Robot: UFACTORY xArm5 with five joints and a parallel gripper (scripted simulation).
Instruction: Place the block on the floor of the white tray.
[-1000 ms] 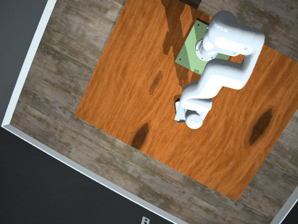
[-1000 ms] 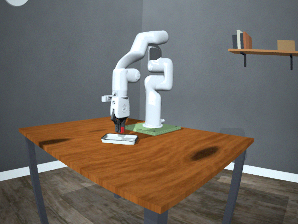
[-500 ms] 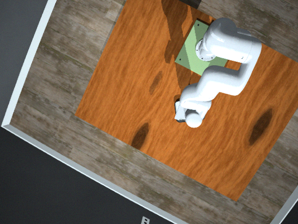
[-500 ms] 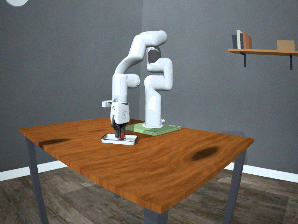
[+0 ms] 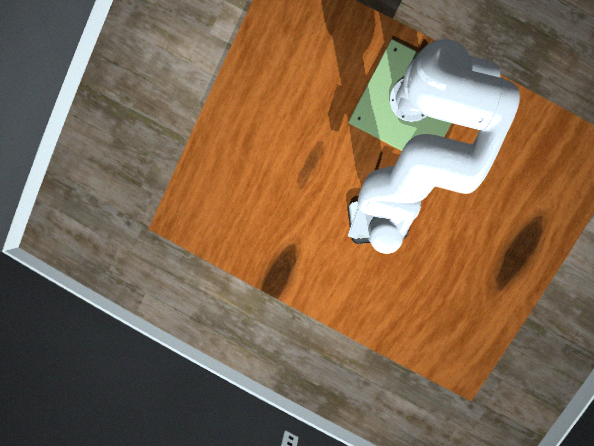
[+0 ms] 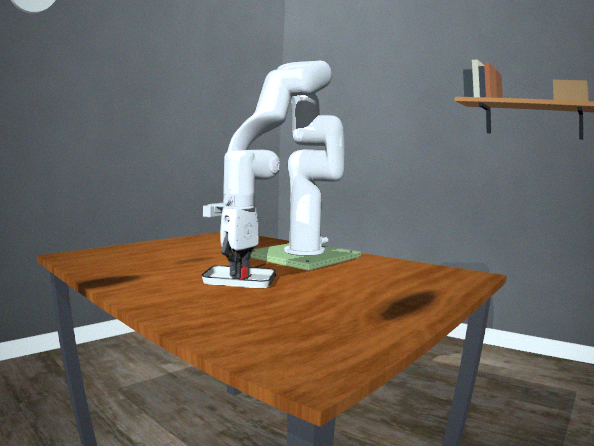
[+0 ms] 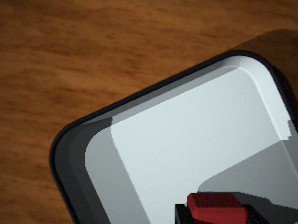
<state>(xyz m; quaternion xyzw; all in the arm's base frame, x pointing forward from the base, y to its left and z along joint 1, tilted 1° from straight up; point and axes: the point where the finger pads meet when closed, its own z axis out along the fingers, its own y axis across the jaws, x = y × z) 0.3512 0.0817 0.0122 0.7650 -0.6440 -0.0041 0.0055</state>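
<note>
Right now my hand is 10 mm above the red block. Round my hand: white tray: 20 mm below.
</note>
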